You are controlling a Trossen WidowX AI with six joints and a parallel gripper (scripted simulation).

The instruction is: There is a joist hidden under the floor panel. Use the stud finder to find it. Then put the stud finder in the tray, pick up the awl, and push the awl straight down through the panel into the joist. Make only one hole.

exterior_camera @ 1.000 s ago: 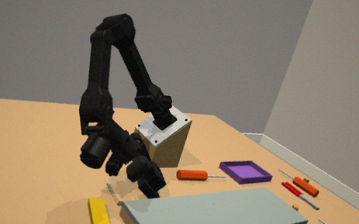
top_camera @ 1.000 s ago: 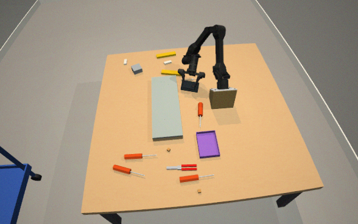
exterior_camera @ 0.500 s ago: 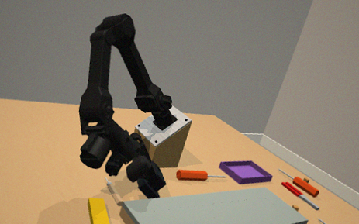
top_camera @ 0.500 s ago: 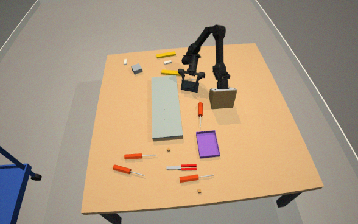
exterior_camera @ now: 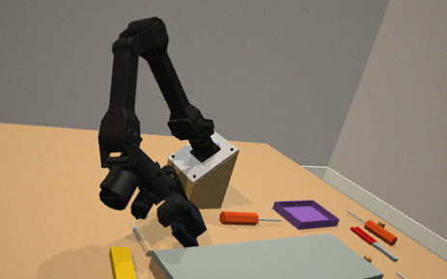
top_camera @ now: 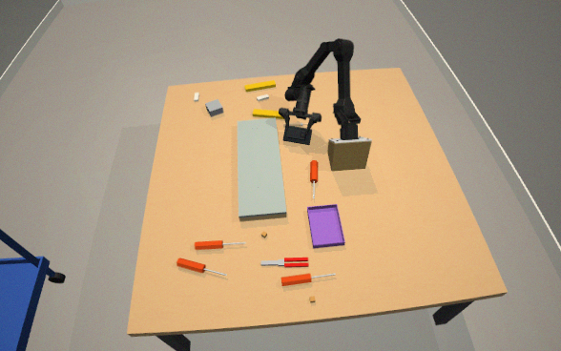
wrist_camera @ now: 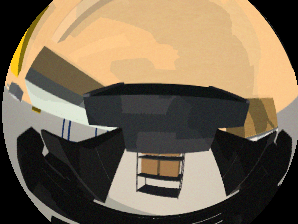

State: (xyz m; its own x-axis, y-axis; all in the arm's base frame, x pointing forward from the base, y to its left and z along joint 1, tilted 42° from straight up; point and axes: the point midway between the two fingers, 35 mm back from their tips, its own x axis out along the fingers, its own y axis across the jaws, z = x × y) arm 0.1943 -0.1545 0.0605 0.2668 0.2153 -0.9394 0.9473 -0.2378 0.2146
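Right now my gripper tip is 10 mm to the right of the stud finder and 10 mm past it. Also, from my gripper tip: purple tray: 440 mm to the left, 70 mm behind, 40 mm below; awl: 110 mm to the right, 50 mm below, 20 mm behind; grey cube: 380 mm ahead, 260 mm to the right, 40 mm below.
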